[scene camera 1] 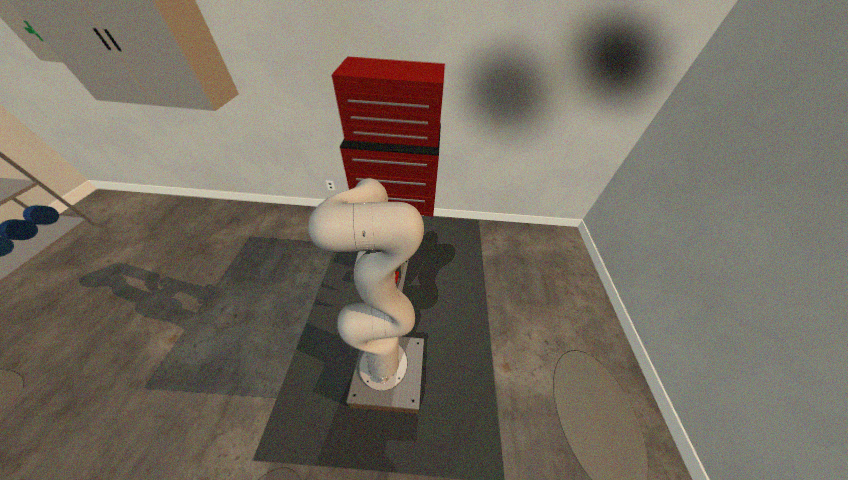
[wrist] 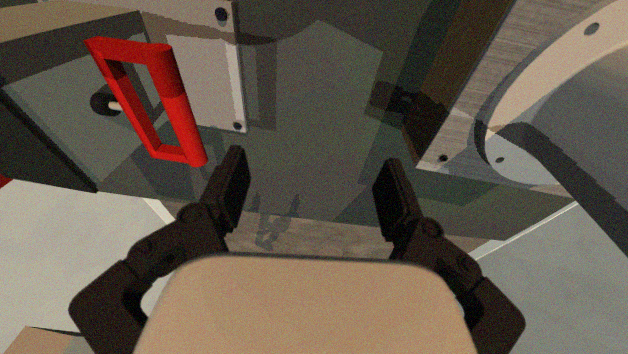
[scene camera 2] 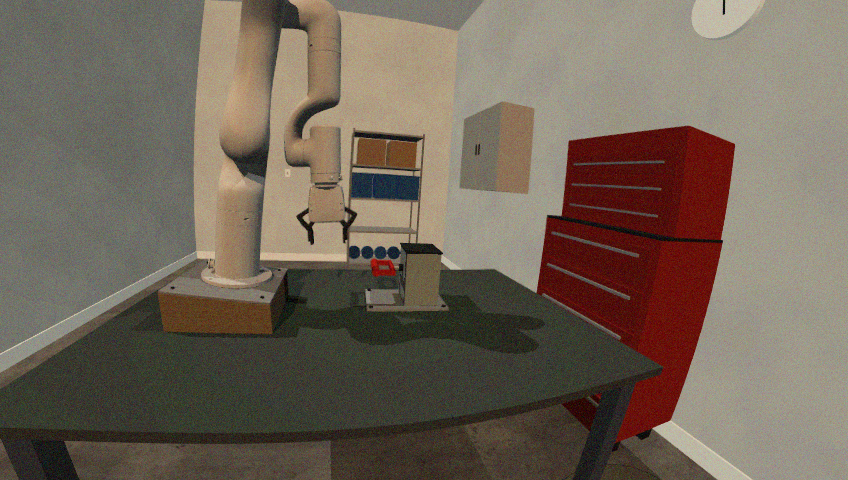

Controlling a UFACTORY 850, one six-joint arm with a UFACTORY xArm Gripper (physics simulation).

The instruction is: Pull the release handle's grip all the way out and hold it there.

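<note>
The release handle's red grip is a rectangular loop with a thick outer bar. It sticks out on a short pale rod from the side of a beige housing with a black top. The housing stands on a light base plate. My gripper is open and empty, pointing down. It hangs above and to the robot-base side of the grip, apart from it. In the wrist view the grip is left of both fingers. In scene camera 1 the arm hides the gripper and most of the housing.
The arm's mounting block stands on the dark table, across from the handle's grip side. A red tool cabinet stands beyond the table. A shelf rack and a wall cabinet are farther off.
</note>
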